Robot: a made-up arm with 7 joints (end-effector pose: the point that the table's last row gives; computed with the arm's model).
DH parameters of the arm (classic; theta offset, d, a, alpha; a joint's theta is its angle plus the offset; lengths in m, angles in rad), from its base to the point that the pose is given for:
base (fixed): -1.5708 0.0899 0 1.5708
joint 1: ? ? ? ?
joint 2: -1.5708 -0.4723 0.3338 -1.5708
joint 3: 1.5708 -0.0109 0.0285 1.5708
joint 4: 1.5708 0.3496 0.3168 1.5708
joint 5: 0 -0.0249 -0.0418 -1.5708
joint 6: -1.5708 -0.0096 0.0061 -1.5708
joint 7: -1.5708 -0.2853 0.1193 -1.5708
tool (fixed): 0 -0.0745 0 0
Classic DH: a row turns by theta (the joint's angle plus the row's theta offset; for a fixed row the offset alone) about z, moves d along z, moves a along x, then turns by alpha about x.
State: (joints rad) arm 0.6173 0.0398 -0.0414 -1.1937 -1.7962 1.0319 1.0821
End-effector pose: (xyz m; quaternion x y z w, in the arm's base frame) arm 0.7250 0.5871 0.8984 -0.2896 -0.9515 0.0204 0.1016
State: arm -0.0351 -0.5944 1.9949 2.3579 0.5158 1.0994 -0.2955
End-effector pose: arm 0.2489 0.0494 0.8879 -0.1845 -0.0599 -0.8518 0.4867
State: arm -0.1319 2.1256 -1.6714 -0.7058 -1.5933 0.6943 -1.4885
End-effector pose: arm -0.4599 -0.3647 -0.1973 -0.5702 -0.4320 0.6345 0.2927
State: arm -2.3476 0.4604 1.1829 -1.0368 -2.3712 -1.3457 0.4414
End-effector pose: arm -0.1234 -0.2258 -0.9329 0.0251 -0.9201 0.3905 0.0166
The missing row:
joint 1: 0 0.0778 0.0422 1.5708
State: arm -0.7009 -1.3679 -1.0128 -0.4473 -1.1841 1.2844 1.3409
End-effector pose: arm 0.3270 0.3913 0.9015 0.4517 -0.5441 -0.1139 0.6978
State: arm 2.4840 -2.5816 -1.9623 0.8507 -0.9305 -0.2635 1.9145
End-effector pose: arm -0.0706 -0.1230 0.1351 0.4372 -0.6293 -0.5947 0.2433
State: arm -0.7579 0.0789 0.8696 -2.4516 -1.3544 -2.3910 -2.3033
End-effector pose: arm 0.1038 -0.5378 0.6533 -0.4082 0.2137 0.6091 0.6455
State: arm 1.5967 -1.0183 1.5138 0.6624 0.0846 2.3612 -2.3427
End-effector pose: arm 0.5684 0.6792 -0.0189 -0.0505 -0.4971 -0.6753 0.5425
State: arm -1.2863 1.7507 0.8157 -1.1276 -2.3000 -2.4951 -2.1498
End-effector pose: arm -0.3243 -0.8082 -0.2075 -0.2078 0.2339 0.1259 0.9414
